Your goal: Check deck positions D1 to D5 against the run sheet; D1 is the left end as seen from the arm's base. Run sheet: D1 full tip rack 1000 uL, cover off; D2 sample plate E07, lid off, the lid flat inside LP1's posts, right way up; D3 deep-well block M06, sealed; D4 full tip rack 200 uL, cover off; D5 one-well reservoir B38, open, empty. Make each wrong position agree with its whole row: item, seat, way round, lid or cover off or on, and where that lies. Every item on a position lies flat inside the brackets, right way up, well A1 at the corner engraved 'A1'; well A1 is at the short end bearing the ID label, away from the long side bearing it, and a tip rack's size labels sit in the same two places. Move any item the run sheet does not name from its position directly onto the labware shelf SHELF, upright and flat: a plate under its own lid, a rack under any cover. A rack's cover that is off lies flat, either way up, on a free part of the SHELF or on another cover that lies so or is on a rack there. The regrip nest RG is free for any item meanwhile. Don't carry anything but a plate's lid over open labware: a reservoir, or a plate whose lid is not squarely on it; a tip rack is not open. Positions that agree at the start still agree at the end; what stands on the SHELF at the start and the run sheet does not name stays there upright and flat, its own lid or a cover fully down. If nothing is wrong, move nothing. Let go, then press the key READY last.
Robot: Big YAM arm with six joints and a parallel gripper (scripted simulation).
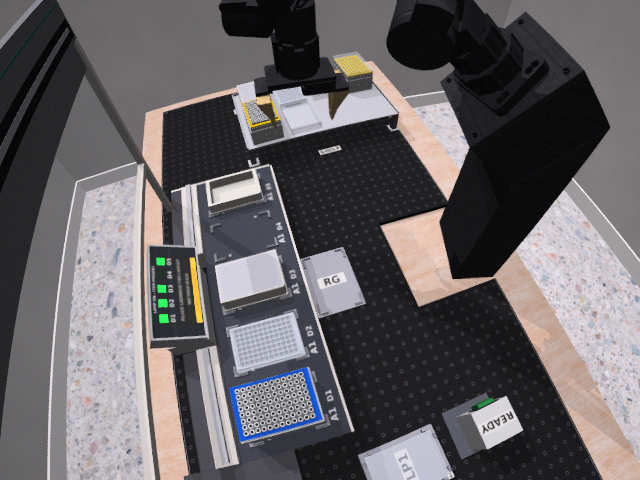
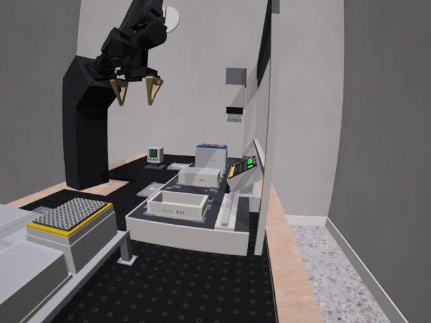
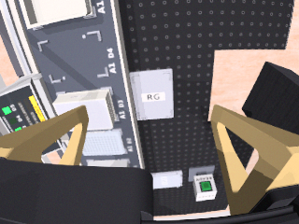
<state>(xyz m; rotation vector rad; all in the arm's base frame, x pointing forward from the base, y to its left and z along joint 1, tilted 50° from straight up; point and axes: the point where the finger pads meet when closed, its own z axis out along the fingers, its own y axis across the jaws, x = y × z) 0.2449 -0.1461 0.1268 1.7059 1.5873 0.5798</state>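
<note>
My hand is 320 mm to the left of the yellow-rimmed tip rack, 200 mm above it and 10 mm short of it. From my hand the other things lie so: one-well reservoir: 240 mm below, 150 mm ahead, 120 mm to the right; regrip nest: 300 mm below, 160 mm to the left, 20 mm ahead; clear well plate: 250 mm to the left, 250 mm below, 200 mm ahead.
</note>
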